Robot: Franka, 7 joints.
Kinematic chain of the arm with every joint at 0, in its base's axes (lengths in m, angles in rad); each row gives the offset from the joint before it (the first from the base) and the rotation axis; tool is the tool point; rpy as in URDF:
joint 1: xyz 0 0 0.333 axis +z
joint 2: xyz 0 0 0 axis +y
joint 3: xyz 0 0 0.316 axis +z
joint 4: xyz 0.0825 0 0 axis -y
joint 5: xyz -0.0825 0 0.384 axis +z
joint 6: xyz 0 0 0 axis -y
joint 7: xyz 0.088 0 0 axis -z
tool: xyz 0 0 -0.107 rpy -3.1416 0 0
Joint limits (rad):
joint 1: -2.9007..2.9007
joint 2: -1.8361..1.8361
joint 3: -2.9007..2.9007
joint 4: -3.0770..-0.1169
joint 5: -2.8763..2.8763
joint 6: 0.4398..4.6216
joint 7: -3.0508..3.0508
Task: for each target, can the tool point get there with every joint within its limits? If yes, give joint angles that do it. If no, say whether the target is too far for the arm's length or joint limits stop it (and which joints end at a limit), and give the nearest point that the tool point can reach.
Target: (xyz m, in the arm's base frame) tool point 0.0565 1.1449 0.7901
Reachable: no: too far | nearest point 0.0393 0.7959 0.6508 | short by 0.376 m
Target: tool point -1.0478 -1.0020 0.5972
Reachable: no: too far | nearest point -0.6100 -0.5833 0.4868 | short by 0.616 m
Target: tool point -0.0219 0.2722 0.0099
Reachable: yes | joints 2.0642 0.6882 -0.2230 -2.5822 -0.7969 2.2623 -0.1400
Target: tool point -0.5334 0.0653 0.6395
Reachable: yes | joints 1.0065 -0.9013 1.5613 -1.3933 2.3928 3.8551 0.8583
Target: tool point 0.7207 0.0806 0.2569
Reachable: yes | joints -2.3492 -1.1825 2.3129 -1.5023 1.0042 3.4708 1.2062
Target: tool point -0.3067 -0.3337 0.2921
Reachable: yes | joints 2.3822 0.7734 1.5912 -2.3908 -0.5694 2.0017 2.1629
